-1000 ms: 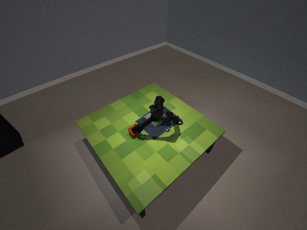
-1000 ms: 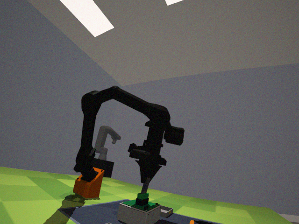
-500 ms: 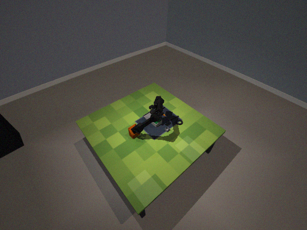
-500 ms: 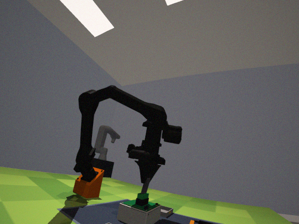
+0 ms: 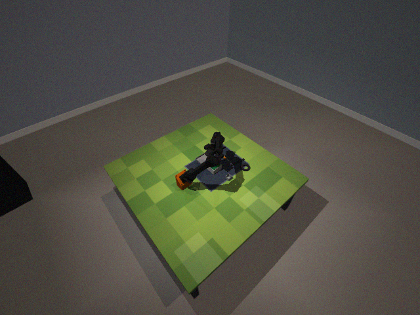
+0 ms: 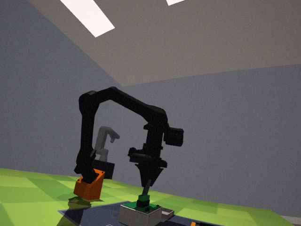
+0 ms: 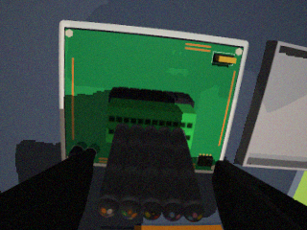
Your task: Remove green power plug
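Right now my gripper tip is 30 mm above the green power plug. The rest, counted from my gripper tip: dark mat: 50 mm ahead, 120 mm below; then dark bar: 210 mm ahead, 110 mm to the right, 120 mm below.
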